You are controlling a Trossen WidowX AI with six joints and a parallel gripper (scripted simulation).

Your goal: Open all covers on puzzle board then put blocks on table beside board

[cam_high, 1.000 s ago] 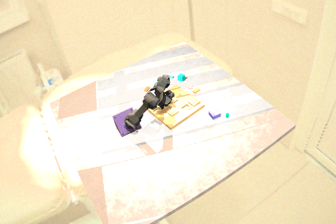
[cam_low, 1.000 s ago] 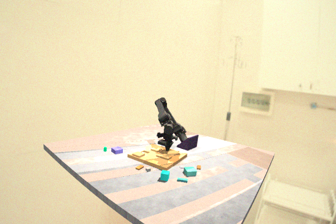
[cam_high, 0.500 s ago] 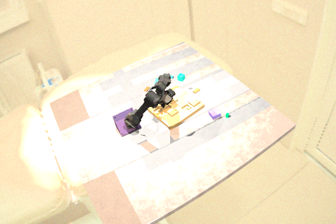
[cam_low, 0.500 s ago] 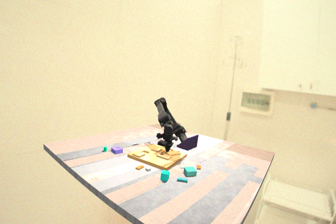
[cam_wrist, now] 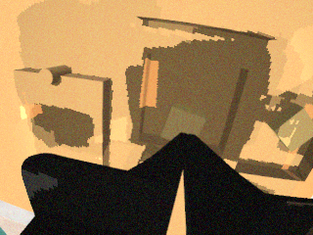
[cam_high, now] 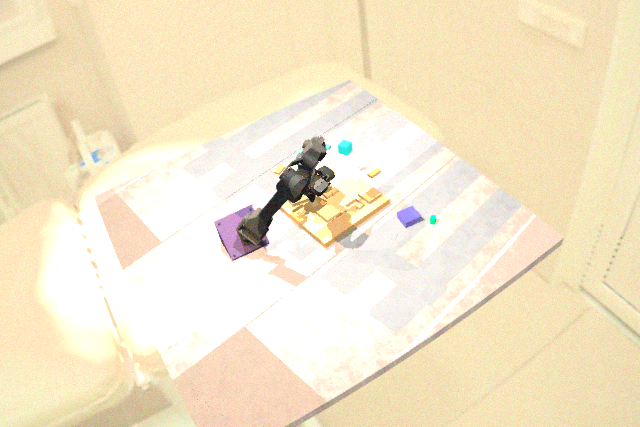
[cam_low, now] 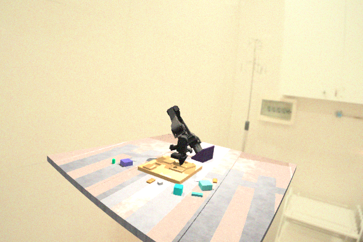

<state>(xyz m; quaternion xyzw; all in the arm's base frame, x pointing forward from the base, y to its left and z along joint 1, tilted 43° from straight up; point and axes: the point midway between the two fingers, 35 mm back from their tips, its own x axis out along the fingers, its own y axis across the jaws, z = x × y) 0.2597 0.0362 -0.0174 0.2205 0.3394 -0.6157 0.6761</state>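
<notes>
Now: the small grey piece 250 mm ahead of my gripper tip, 70 mm to the left of it and 10 mm below it. The rest, counted from my gripper tip: cyan cube 250 mm ahead, 200 mm to the left; then teal block 90 mm ahead, 250 mm to the left, 10 mm below; then flat teal piece 200 mm ahead, 270 mm to the left, 20 mm below.
</notes>
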